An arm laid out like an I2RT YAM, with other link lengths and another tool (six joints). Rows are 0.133 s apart.
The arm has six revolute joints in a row. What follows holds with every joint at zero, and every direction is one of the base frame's. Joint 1 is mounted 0.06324 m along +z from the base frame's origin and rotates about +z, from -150 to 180 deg. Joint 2 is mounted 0.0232 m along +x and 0.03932 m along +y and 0.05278 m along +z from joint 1 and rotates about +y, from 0 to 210 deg. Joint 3 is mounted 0.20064 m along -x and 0.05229 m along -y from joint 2 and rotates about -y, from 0 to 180 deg. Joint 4 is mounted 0.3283 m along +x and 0.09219 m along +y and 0.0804 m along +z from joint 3 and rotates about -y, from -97 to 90 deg. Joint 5 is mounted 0.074 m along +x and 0.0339 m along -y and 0.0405 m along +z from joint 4 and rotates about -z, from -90 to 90 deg. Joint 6 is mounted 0.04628 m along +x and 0.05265 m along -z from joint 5 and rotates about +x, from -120 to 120 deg. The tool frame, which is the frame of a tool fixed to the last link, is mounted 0.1 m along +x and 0.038 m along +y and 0.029 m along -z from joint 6; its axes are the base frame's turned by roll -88.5, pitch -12.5 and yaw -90 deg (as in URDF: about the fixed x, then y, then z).
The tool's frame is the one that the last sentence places.
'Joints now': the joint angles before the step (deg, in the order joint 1, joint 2, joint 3, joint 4, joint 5, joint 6). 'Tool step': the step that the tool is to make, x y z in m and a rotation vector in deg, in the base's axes. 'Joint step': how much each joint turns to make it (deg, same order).
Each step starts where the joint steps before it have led.
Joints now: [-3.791, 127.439, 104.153, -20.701, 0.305, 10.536]
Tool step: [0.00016, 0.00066, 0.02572, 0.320, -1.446, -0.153]
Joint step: [0.008, -2.394, 0.525, -1.499, -0.167, 0.413]
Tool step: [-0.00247, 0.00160, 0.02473, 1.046, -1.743, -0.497]
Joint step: [-0.003, -3.162, -0.846, -0.644, -0.402, 1.194]
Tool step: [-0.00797, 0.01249, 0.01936, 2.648, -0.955, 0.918]
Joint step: [0.592, -3.435, -1.897, -0.705, -2.002, 1.843]
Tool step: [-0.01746, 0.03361, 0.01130, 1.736, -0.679, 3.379]
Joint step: [2.758, -4.813, -4.700, 0.562, -1.600, 0.955]
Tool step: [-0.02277, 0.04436, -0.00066, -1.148, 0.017, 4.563]
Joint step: [4.655, -3.986, -4.761, 0.670, 0.799, -0.829]
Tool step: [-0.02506, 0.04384, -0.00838, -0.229, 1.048, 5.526]
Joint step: [4.509, -2.310, -3.684, 0.263, -0.709, -0.740]
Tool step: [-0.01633, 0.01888, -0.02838, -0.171, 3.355, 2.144]
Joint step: [2.104, 0.855, -2.514, 0.052, -0.300, 0.270]
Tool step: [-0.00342, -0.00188, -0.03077, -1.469, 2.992, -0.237]
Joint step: [0.114, 2.868, -0.451, 0.081, 0.872, -0.365]
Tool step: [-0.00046, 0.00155, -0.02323, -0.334, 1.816, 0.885]
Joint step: [0.039, 3.111, 0.483, 0.744, -0.578, -0.619]
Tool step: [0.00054, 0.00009, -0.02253, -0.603, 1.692, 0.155]
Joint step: [0.043, 3.266, 0.853, 0.620, 0.133, -0.260]
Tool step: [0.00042, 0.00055, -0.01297, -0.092, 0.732, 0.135]
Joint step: [0.021, 1.862, 0.355, 0.768, -0.110, -0.058]
